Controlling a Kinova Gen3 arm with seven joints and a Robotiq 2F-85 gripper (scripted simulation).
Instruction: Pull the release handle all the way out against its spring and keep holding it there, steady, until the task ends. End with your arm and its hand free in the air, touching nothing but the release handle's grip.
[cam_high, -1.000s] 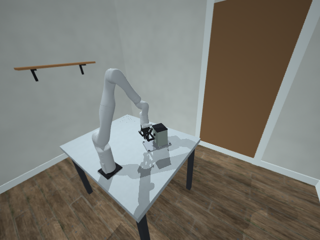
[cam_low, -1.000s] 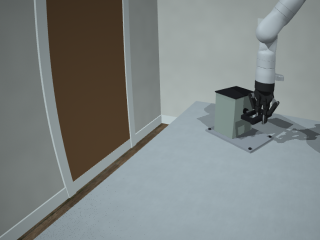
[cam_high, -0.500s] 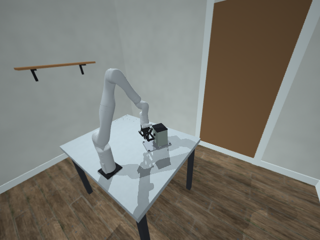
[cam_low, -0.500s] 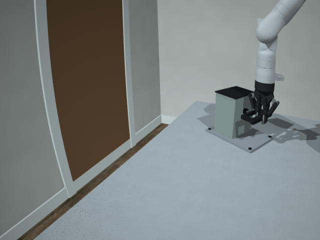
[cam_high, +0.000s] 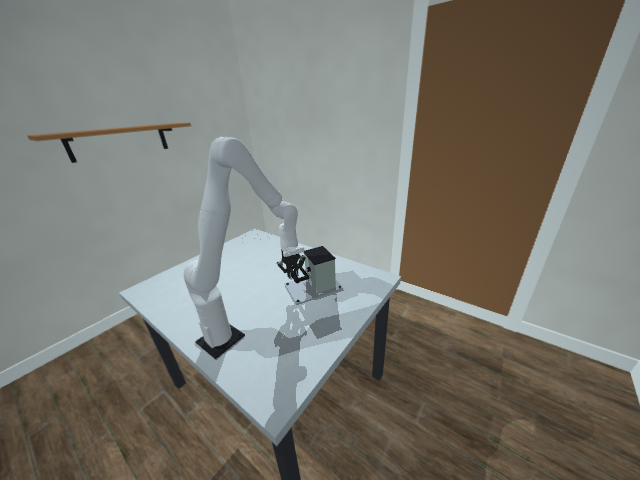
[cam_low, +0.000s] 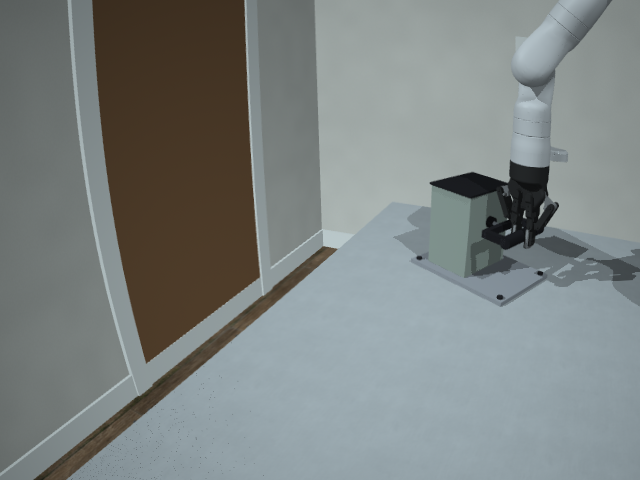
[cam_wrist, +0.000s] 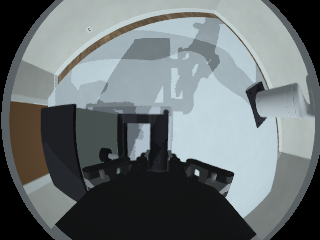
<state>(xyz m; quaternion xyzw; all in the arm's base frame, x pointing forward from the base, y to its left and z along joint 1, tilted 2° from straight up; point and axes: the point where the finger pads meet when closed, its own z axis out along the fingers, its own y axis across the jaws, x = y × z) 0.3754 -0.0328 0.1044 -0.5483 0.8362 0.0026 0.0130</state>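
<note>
Now: hand 10 cm above the grey bolted base plate, 9 cm short of it and 4 cm to the left of it.
</note>
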